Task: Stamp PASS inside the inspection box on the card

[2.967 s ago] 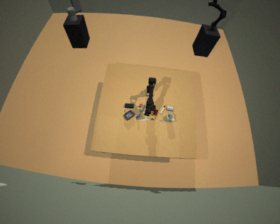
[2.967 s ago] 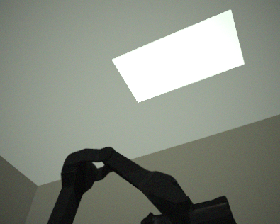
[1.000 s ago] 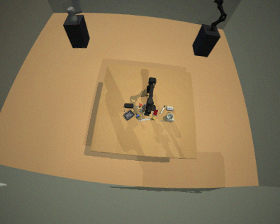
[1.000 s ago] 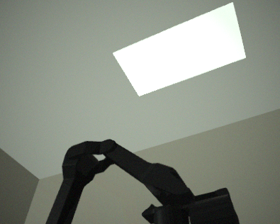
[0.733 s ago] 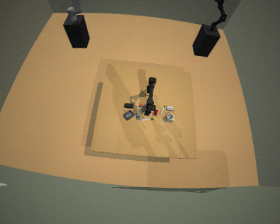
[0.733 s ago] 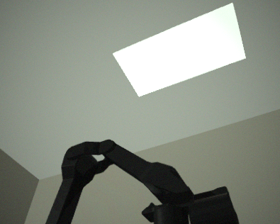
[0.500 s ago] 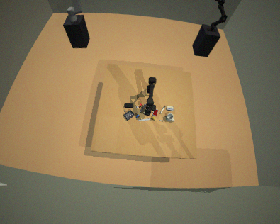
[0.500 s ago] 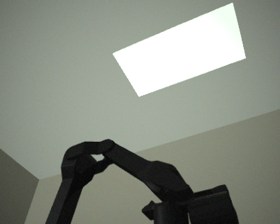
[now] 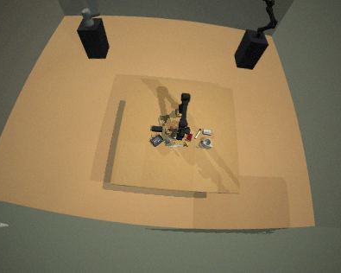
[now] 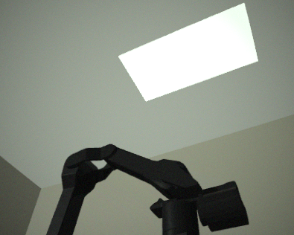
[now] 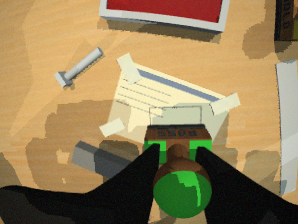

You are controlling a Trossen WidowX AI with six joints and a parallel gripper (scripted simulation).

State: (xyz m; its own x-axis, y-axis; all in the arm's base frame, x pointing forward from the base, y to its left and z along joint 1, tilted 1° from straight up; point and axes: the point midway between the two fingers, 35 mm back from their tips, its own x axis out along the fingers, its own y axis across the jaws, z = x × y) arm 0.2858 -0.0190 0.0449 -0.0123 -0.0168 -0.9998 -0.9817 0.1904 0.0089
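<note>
Right now my gripper tip is 60 mm above the white card and 10 mm past it. Round my gripper tip: white cylinder (220 mm to the left, 60 mm behind, 50 mm below); yellow block (100 mm ahead, 80 mm to the left, 40 mm below); red ink pad (110 mm to the left, 50 mm below, 10 mm ahead).
</note>
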